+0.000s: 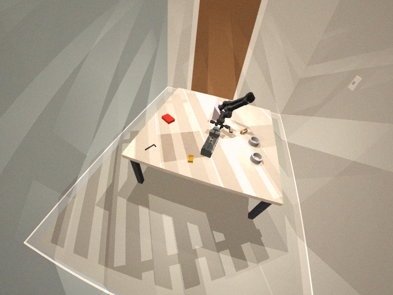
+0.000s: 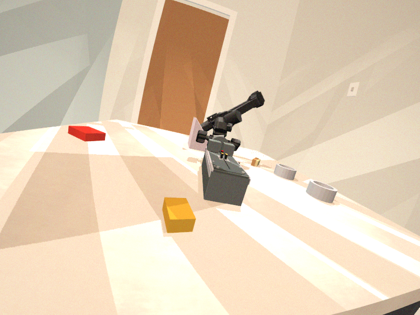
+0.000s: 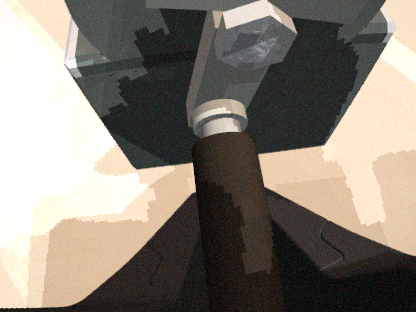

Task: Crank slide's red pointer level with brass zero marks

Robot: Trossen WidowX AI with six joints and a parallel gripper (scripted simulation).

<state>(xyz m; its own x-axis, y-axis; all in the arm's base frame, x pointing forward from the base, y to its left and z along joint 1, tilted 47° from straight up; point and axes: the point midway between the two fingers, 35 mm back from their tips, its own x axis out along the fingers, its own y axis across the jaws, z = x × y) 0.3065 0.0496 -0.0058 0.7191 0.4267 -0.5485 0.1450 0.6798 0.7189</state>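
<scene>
Now: gripper tip 2 cm below the dark brown crank handle and 2 cm past it. From my gripper tip the other things lie so: red pointer (12 cm ahead, 5 cm above, 2 cm to the right); then yellow block (36 cm ahead, 15 cm to the right, 2 cm below); then tan block (28 cm to the left, 15 cm behind, 2 cm below).
</scene>
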